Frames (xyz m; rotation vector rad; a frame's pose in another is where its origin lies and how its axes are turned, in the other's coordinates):
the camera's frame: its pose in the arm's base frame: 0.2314 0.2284 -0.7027 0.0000 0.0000 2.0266
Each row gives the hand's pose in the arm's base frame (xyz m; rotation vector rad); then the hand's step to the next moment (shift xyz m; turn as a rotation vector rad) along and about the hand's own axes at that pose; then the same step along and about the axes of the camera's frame.
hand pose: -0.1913 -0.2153 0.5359 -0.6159 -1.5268 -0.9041
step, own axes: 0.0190 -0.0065 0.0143 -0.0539 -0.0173 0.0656
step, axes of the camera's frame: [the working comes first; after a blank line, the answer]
step, axes of the arm's base frame: -0.0165 0.0060 0.0173 -0.0425 0.0503 -0.0563

0.0126 0.0121 0.0173 0.0639 0.0160 -0.0563
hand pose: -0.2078 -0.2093 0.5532 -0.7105 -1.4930 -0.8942
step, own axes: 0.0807 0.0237 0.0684 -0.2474 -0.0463 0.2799
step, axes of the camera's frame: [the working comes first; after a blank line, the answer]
step, axes of the arm's base frame: -0.0252 0.0656 0.0825 -0.1561 0.2299 -0.2539

0.0700 -0.0063 0.0825 0.2752 0.0390 -0.2539
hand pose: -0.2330 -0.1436 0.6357 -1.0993 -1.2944 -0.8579
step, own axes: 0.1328 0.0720 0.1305 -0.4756 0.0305 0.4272
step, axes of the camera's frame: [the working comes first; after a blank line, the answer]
step, axes of the arm's base frame: 0.0449 0.1577 0.1139 -0.1539 0.3708 -0.4985

0.1218 -0.1097 0.1139 0.4007 -0.0250 -0.4985
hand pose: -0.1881 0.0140 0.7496 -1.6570 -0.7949 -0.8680
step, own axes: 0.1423 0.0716 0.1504 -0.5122 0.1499 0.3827
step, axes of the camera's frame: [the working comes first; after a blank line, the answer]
step, axes of the arm's base frame: 0.1567 0.1412 0.0591 -0.0789 0.2979 -0.5799

0.0578 -0.2029 0.0591 0.3022 -0.0603 -0.5799
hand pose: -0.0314 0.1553 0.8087 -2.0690 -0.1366 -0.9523
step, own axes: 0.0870 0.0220 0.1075 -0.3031 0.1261 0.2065
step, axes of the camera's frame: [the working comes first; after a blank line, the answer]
step, axes of the arm's base frame: 0.1327 0.0444 0.0049 -0.0431 0.1375 -0.3601

-0.0186 -0.1387 0.0049 0.1425 -0.0219 -0.3601
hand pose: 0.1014 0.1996 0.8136 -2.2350 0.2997 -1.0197
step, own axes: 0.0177 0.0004 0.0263 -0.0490 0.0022 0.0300
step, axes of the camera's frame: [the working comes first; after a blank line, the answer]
step, axes of the arm's base frame: 0.0313 0.0041 -0.0025 -0.0105 0.0345 -0.0448

-0.0101 -0.0299 -0.0025 0.0356 -0.0057 -0.0448
